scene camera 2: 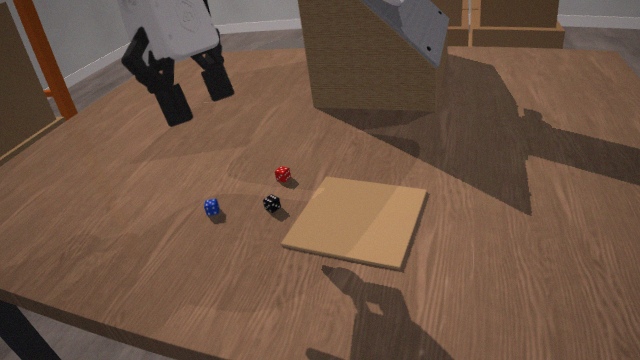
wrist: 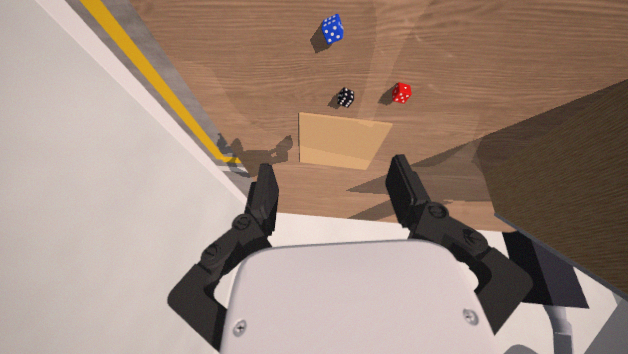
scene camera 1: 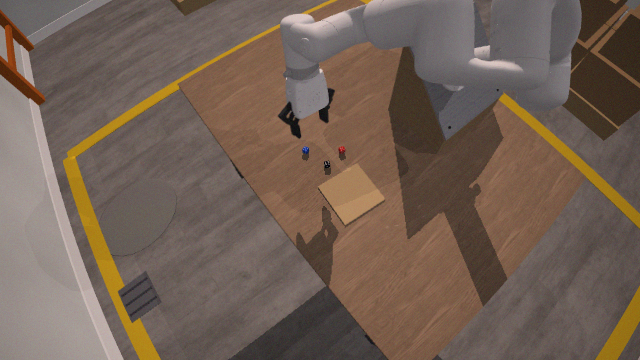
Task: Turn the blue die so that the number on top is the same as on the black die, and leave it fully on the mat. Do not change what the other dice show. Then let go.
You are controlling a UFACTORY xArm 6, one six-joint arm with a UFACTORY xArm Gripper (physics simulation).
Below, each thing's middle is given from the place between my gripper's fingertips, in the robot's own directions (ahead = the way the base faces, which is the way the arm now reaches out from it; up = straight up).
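Relative to the tan mat (scene camera 2: 367, 222), my hand is 140 mm above, 10 mm past and 170 mm to the right of it.
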